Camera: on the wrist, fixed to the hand. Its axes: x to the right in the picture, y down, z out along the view.
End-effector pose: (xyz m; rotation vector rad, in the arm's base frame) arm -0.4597 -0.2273 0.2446 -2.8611 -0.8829 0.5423
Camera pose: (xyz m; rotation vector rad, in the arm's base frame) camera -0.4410 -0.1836 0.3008 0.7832 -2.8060 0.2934
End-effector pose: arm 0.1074 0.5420 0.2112 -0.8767 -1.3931 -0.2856
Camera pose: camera 0.1311 0.4835 0.2491 -1.5436 1.4428 1.7439
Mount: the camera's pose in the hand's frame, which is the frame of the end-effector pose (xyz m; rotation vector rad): 0.0218 -0.0373 -0.0596 -0.0838 -0.4783 -3.0038
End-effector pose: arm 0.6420 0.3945 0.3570 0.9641 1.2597 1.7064
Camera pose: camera 0.5852 0.3996 0.3105 -0.8156 0.6913 -0.8717
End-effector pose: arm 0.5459 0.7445 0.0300 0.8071 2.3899 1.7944
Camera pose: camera 0.4930 0.6941 0.0215 -1.4648 0.6136 -0.0306
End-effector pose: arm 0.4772 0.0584 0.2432 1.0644 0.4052 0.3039
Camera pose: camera 0.4707 0.0973 0.1810 -0.4520 1.0196 -2.4428
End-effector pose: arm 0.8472 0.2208 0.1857 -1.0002 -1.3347 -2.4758
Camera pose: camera 0.7858 0.1995 0.1511 -0.6043 0.7078 0.1613
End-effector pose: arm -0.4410 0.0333 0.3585 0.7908 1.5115 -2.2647
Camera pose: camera -0.4619 0.1038 0.3559 1.4230 -0.6634 0.4897
